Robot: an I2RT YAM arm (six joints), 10 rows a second.
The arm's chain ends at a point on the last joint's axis. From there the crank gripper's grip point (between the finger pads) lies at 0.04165 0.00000 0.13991 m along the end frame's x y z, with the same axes.
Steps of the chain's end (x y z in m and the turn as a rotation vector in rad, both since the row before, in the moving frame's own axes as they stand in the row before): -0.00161 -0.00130 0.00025 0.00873 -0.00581 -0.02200; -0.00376 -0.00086 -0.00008 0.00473 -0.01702 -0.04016; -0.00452 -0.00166 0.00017 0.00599 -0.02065 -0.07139; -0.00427 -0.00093 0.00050 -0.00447 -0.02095 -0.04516; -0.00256 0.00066 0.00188 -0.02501 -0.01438 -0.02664; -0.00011 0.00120 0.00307 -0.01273 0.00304 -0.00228; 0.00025 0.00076 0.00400 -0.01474 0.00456 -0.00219; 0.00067 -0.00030 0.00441 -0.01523 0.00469 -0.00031
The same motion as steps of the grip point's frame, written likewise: -0.00245 -0.00343 0.00048 0.00873 -0.00581 -0.02200; -0.00619 -0.00315 0.00060 0.00473 -0.01702 -0.04016; -0.00755 -0.00537 0.00099 0.00599 -0.02065 -0.07139; -0.00724 -0.00212 0.00134 -0.00447 -0.02095 -0.04516; -0.00454 0.00308 0.00243 -0.02501 -0.01438 -0.02664; 0.00032 0.00288 0.00293 -0.01273 0.00304 -0.00228; 0.00089 0.00273 0.00379 -0.01474 0.00456 -0.00219; 0.00133 0.00182 0.00420 -0.01523 0.00469 -0.00031
